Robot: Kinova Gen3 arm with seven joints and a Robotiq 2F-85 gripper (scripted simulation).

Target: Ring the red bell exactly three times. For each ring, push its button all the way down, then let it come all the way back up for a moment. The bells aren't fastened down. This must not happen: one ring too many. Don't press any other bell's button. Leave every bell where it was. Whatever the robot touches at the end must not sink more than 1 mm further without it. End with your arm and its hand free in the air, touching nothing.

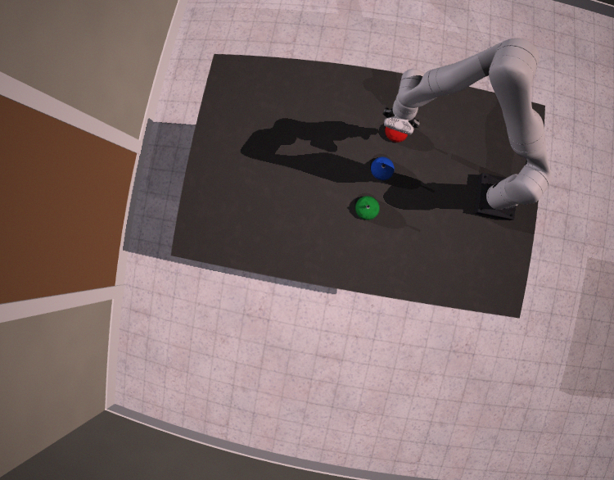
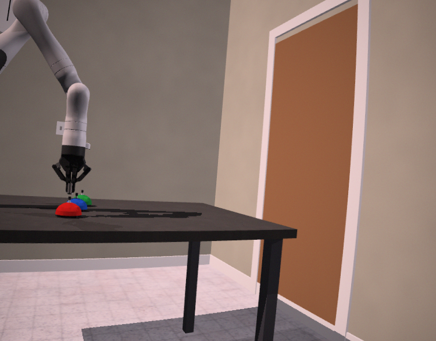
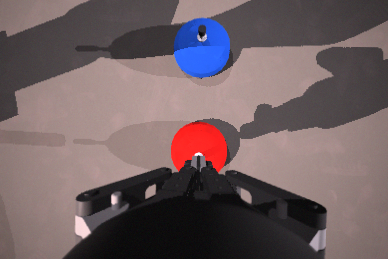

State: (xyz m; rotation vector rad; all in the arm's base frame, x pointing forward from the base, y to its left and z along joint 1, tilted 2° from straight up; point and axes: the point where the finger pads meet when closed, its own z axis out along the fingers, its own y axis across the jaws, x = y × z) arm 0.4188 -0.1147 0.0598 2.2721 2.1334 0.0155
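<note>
My hand is 5 cm above the red bell. From my hand the other things lie so: blue bell: 1 cm ahead, 15 cm to the left, 5 cm below; then green bell: 2 cm ahead, 30 cm to the left, 5 cm below.
</note>
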